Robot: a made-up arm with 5 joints.
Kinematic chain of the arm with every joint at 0, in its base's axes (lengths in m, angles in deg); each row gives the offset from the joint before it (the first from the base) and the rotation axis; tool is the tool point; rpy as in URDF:
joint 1: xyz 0 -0.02 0.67 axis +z
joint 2: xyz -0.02 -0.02 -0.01 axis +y
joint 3: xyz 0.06 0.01 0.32 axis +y
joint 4: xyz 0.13 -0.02 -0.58 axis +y
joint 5: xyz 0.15 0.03 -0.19 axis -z
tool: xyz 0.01 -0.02 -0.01 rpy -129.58 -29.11 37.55
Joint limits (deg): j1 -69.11..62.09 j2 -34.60..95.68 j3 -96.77..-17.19 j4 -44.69..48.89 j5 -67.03..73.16
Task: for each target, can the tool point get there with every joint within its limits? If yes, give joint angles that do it. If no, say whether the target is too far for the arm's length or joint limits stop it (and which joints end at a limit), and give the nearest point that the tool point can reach.
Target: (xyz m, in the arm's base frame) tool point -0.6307 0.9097 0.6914
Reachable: no: joint limits stop it (at a limit: joint 2, joint 3, joint 4) | nearest point -0.2883 0.4049 0.3100 | short by 0.719 m
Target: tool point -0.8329 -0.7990 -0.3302
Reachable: no: too far | nearest point -0.3175 -0.3169 0.1125 | short by 0.833 m
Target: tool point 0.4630 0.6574 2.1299
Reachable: no: too far | nearest point 0.2890 0.4028 1.5907 | short by 0.621 m
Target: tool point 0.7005 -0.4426 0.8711
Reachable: yes | joints -29.75 1.34 -55.57 -26.29 -3.82
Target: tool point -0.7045 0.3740 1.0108
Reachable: no: joint limits stop it (at a limit: joint 2, joint 3, joint 4, joint 5) | nearest point -0.4279 0.2193 0.3406 | short by 0.741 m
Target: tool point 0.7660 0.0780 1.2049
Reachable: yes | joints 8.95 -8.14 -74.36 -12.64 28.88
